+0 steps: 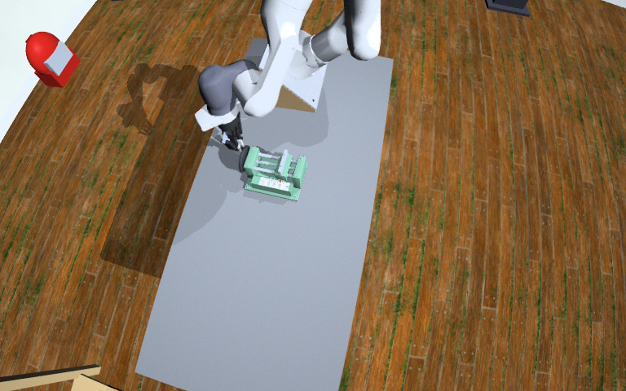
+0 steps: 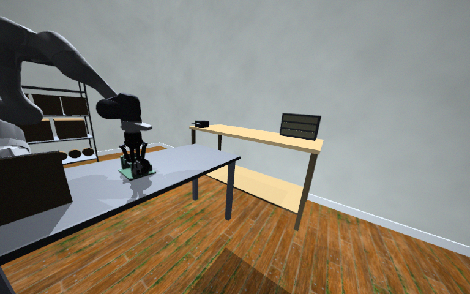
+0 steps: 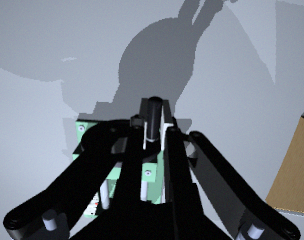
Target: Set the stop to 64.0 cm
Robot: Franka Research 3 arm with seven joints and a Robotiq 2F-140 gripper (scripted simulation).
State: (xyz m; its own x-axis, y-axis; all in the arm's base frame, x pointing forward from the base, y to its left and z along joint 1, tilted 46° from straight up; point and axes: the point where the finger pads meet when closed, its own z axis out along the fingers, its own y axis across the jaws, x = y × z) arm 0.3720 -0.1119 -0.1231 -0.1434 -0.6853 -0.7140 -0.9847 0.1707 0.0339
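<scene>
The dark handwheel lies 2 cm to the left of my hand, 2 cm below it and 1 cm ahead of it. From my hand the other things lie so: stop carriage: 17 cm to the left, 7 cm ahead.
</scene>
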